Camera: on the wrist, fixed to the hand. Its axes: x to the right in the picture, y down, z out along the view.
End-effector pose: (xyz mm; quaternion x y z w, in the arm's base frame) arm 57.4 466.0 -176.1 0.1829 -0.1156 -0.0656 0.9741
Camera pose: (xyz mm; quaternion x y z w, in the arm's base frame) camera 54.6 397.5 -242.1 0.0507 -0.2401 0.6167 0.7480
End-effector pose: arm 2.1 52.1 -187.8 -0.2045 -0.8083 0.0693 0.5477
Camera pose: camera 13.6 -33.5 -147.9 -0.7023 -0.4627 0.4331 0.3242
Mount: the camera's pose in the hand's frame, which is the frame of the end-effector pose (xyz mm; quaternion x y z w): -4.3 -88.1 -35.7 -0.0004 -0.0313 0.6878 0.7252
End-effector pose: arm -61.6 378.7 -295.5 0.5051 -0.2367 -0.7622 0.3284
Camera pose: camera -50.4 440.1 -367.4 0.1795 -0.5291 -0.3428 0.7552
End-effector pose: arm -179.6 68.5 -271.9 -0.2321 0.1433 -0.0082 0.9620
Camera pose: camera -189.2 -25.6 -261.6 -0.0704 0.2335 0.6631 0.7077
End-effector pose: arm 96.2 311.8 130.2 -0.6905 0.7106 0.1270 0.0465
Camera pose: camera 187.8 306.0 155.4 0.0080 -0.9887 -0.1460 0.0317
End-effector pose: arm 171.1 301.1 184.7 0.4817 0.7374 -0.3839 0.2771
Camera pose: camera 90.0 307.5 234.1 0.8444 0.1949 -0.1026 0.4883
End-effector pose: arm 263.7 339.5 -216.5 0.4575 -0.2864 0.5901 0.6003
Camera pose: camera 341.6 379.4 -253.8 0.1530 -0.5414 0.8264 0.0207
